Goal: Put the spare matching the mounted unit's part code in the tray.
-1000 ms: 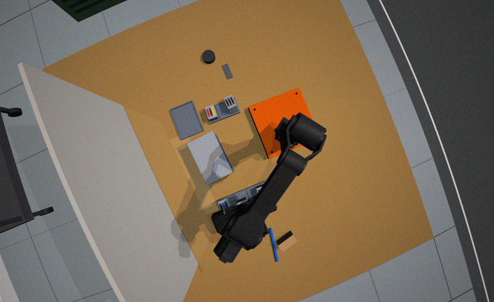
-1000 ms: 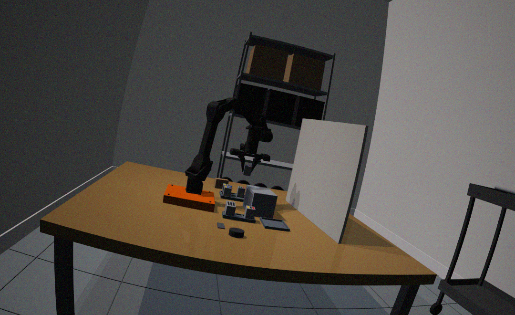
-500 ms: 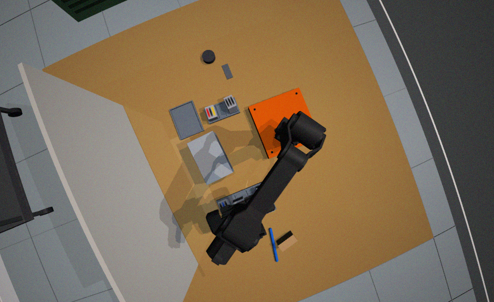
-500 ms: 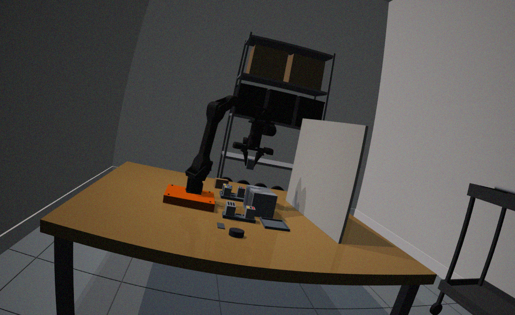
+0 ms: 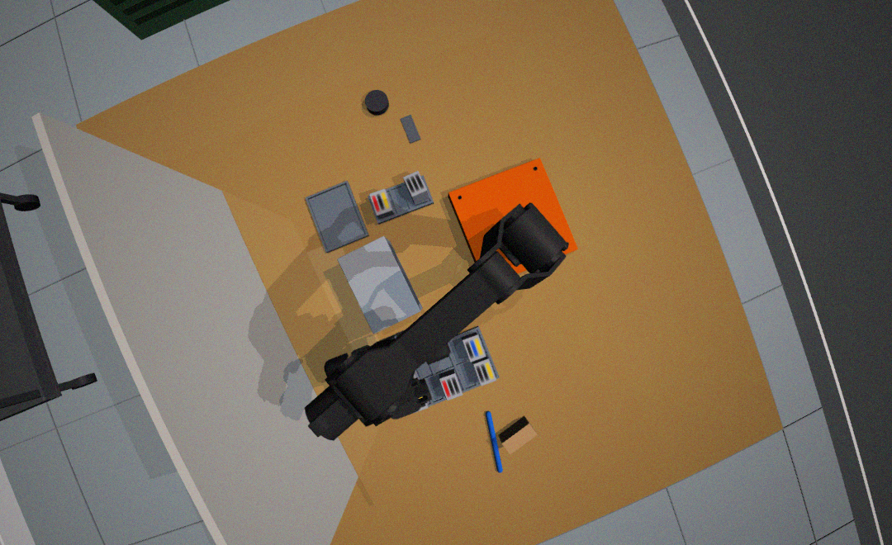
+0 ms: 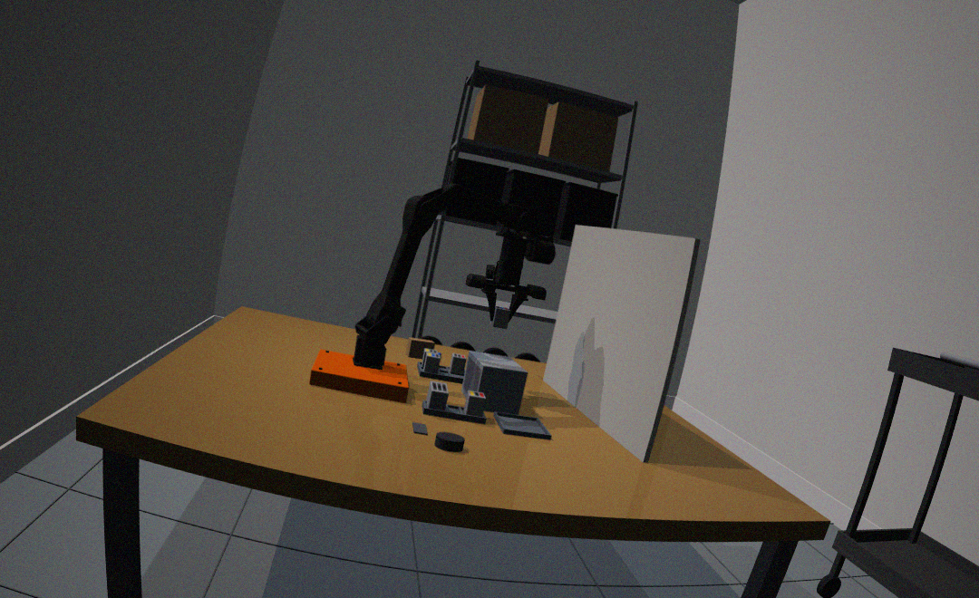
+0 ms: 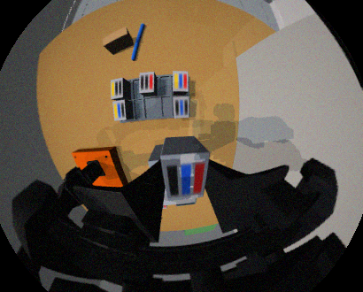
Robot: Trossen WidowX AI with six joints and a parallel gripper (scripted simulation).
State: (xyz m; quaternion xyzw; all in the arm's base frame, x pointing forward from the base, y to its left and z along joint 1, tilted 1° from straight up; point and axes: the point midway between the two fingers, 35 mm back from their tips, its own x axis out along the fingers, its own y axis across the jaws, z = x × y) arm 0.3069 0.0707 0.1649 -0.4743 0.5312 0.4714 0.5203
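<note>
Right now my gripper tip is 290 mm to the left of the flat grey tray and 170 mm above it. The rest, counted from my gripper tip: white panel (220 mm ahead, 120 mm to the right, 50 mm above); then grey spare (20 mm above); then grey box (120 mm below, 110 mm to the right, 20 mm behind).
</note>
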